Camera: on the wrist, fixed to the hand. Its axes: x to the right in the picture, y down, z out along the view.
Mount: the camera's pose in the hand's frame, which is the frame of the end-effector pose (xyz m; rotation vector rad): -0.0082 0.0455 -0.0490 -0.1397 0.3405 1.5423
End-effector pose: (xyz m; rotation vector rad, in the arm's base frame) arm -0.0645 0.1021 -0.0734 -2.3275 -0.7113 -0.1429
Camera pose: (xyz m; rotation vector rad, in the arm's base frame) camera -0.0429 0.0388 -0.0654 -2.2471 1.3097 0.1239
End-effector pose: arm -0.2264 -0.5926 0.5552 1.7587 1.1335 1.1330
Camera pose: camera -0.2614 -0.6095 0.6102 -2.0974 0.4089 -2.1084
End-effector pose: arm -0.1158 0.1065 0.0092 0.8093 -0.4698 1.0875
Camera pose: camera -0.1628 0.1499 -0.0118 -0.0339 -0.8869 2.5046
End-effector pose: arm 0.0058 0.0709 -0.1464 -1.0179 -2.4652 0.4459
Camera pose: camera 0.0623 0.1020 -0.1270 -2.6167 -0.9945 0.4337
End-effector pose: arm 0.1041 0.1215 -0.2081 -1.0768 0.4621 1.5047
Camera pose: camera 0.0790 0.0668 -0.2384 0.9496 -1.4965 -2.3506
